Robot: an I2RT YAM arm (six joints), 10 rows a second.
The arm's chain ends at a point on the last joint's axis. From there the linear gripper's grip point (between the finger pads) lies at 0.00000 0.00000 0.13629 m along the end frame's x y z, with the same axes.
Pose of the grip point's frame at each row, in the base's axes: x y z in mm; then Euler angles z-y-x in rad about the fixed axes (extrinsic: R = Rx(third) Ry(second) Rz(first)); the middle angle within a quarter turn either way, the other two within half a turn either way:
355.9 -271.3 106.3 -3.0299 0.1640 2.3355
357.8 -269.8 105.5 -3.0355 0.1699 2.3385
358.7 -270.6 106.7 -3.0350 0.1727 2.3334
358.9 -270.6 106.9 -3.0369 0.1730 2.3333
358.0 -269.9 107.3 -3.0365 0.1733 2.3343
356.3 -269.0 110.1 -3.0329 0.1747 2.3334
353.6 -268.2 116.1 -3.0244 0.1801 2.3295
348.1 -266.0 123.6 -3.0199 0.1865 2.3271
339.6 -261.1 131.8 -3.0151 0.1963 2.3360
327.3 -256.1 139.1 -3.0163 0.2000 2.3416
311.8 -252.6 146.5 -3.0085 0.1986 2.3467
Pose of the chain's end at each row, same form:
333.6 -174.3 199.4 -3.0299 0.1640 2.3355
334.8 -173.2 198.8 -3.0355 0.1699 2.3385
335.3 -173.5 199.4 -3.0350 0.1727 2.3334
335.4 -173.5 199.6 -3.0369 0.1730 2.3333
334.5 -172.9 200.1 -3.0365 0.1733 2.3343
332.6 -172.0 202.8 -3.0329 0.1747 2.3334
329.2 -170.9 208.3 -3.0244 0.1801 2.3295
322.8 -168.6 215.5 -3.0199 0.1865 2.3271
313.0 -164.7 224.4 -3.0151 0.1963 2.3360
300.2 -160.3 232.2 -3.0163 0.2000 2.3416
284.9 -157.2 240.1 -3.0085 0.1986 2.3467

